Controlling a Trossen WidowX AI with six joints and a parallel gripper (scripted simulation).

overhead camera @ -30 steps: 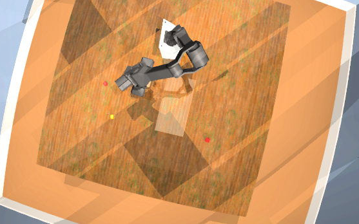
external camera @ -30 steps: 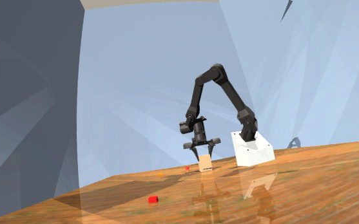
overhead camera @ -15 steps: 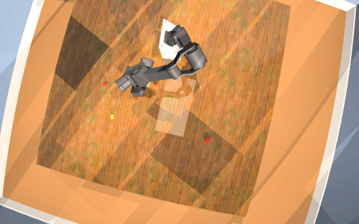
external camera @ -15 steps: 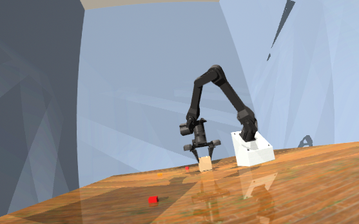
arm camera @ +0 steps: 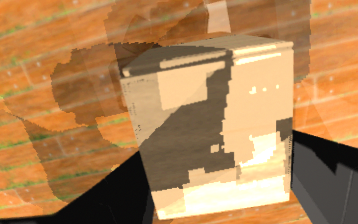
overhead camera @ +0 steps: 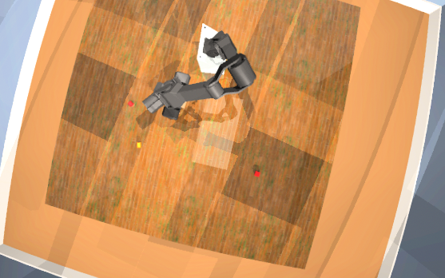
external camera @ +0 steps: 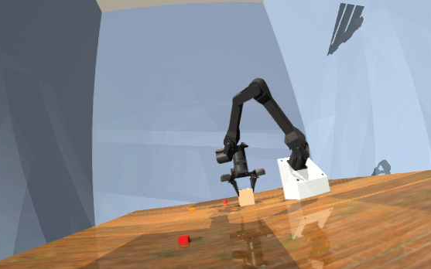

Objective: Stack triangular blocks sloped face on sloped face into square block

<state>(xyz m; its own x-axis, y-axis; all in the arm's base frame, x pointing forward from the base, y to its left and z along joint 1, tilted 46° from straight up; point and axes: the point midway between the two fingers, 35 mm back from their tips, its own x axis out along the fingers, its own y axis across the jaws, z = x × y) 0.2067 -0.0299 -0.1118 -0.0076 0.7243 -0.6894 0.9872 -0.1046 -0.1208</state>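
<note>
The wooden triangular block lies 1 cm above my gripper tip. Round my gripper tip: yellow cube: 22 cm ahead, 17 cm to the right, 4 cm below.
</note>
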